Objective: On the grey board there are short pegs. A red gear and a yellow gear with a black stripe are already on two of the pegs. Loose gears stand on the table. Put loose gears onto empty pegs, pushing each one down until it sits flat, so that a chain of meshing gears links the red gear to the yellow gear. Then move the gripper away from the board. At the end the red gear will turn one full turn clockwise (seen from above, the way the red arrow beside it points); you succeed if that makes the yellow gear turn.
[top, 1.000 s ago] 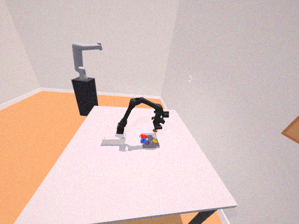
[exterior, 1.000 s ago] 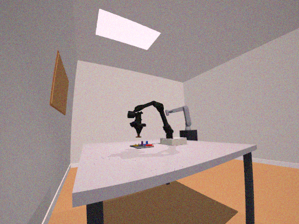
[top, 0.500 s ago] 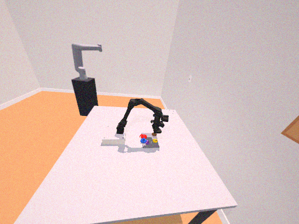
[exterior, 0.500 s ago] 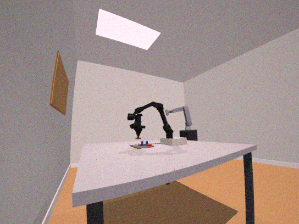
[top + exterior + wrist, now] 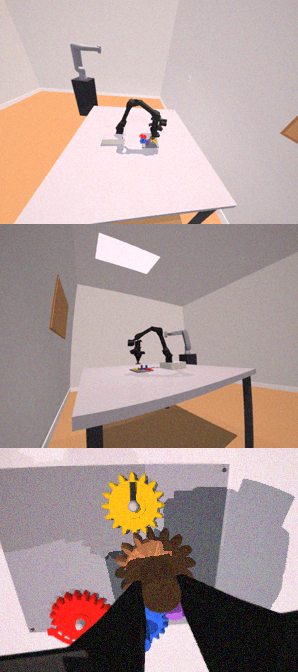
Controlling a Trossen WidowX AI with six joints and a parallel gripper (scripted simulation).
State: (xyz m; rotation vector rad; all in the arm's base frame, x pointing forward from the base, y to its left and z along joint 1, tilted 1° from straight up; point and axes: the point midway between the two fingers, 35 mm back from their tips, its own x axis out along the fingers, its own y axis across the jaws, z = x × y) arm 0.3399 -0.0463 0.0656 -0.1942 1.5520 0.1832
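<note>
The purple gear lies 50 mm behind my gripper tip, 30 mm to the right of it and 70 mm below it. Round my gripper tip: blue gear: 90 mm behind, 70 mm below; yellow gear: 30 mm ahead, 20 mm to the left, 70 mm below; brown gear: 10 mm below.
</note>
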